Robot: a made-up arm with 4 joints. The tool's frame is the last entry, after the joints.
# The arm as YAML. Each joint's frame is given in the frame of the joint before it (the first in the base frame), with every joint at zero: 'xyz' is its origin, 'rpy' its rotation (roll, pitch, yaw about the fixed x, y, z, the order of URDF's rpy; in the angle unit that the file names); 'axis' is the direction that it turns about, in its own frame. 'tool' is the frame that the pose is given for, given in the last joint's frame.
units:
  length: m
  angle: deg
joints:
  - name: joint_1
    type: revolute
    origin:
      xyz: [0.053, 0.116, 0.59]
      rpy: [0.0, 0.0, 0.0]
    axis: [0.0, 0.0, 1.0]
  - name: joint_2
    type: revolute
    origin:
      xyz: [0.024, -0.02, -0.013]
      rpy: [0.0, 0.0, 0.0]
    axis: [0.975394, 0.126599, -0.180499]
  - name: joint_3
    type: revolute
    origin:
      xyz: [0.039, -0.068, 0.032]
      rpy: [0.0, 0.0, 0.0]
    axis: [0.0, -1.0, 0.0]
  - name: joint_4
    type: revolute
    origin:
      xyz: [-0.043, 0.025, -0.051]
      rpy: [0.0, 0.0, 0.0]
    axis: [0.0, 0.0, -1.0]
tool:
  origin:
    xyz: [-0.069, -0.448, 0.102]
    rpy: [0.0, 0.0, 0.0]
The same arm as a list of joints. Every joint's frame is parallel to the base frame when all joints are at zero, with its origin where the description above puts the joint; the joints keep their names.
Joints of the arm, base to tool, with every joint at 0 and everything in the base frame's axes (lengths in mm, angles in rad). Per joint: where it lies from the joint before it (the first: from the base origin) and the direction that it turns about. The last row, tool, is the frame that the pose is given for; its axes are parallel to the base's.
joint_1: axis +z offset 53 116 590
joint_2: axis 0.975394 0.126599 -0.180499 offset 24 -20 -13
joint_3: axis -y offset 39 -68 32
joint_4: axis -z offset -43 25 -51
tool: offset -69 -448 102

